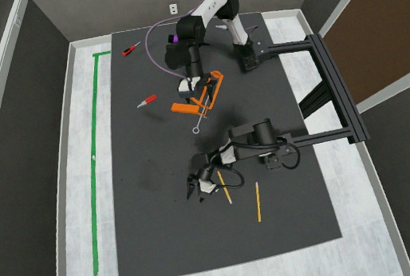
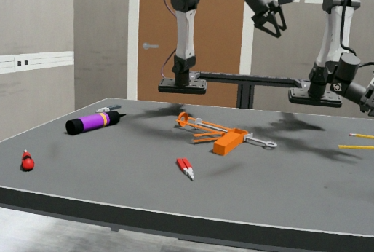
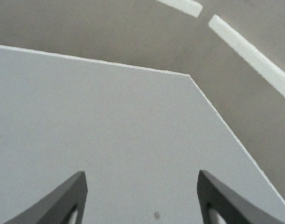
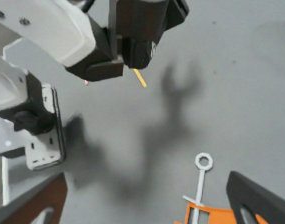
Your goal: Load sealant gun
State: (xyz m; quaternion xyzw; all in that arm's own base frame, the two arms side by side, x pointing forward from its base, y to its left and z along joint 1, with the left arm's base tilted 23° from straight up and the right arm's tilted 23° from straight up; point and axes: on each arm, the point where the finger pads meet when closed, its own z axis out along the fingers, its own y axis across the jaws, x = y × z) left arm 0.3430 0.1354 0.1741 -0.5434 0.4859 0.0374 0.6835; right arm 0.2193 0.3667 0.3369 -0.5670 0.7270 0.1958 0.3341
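Observation:
Right now the grey plunger rod is 35 cm below my right hand, 12 cm to the right of it and 3 cm behind it. Also, from my right hand: purple cartridge: 61 cm to the right, 34 cm below, 3 cm ahead; then pencil: 40 cm to the left, 36 cm below, 24 cm behind; then thumb plate: 35 cm below, 8 cm to the right, 1 cm behind.

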